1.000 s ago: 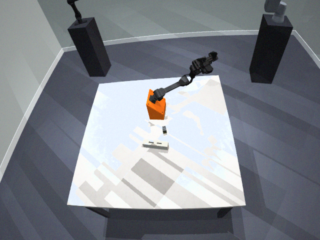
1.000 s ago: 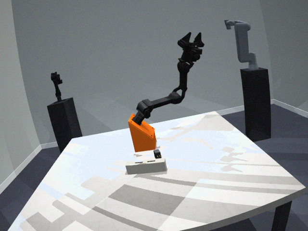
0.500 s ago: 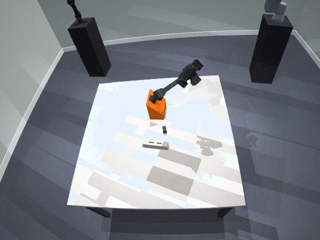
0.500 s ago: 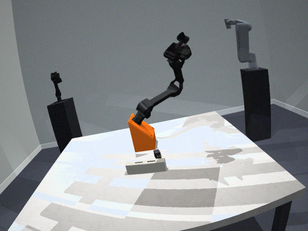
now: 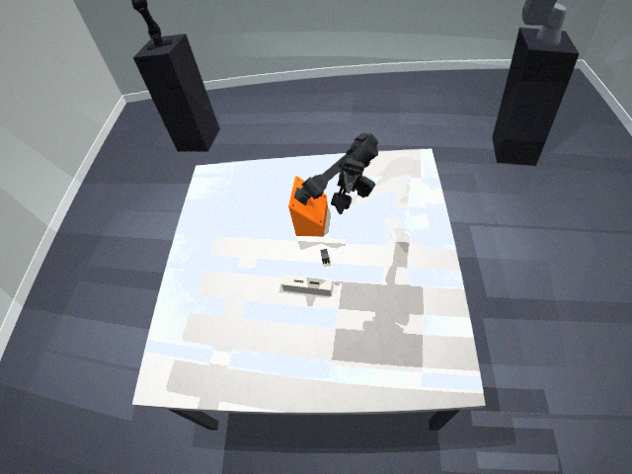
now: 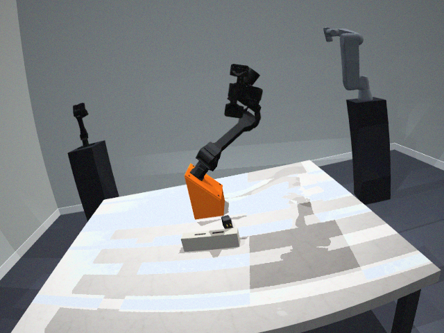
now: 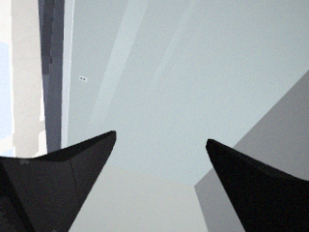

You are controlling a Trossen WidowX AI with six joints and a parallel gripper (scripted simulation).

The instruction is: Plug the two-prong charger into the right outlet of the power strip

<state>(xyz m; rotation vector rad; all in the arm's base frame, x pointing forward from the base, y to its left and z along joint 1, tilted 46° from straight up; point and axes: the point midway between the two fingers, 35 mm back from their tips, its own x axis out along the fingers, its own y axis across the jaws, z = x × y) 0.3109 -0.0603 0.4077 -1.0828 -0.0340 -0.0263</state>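
My gripper tip is now 50 cm above the grey two-prong charger, 12 cm to the left of it and 12 cm past it.
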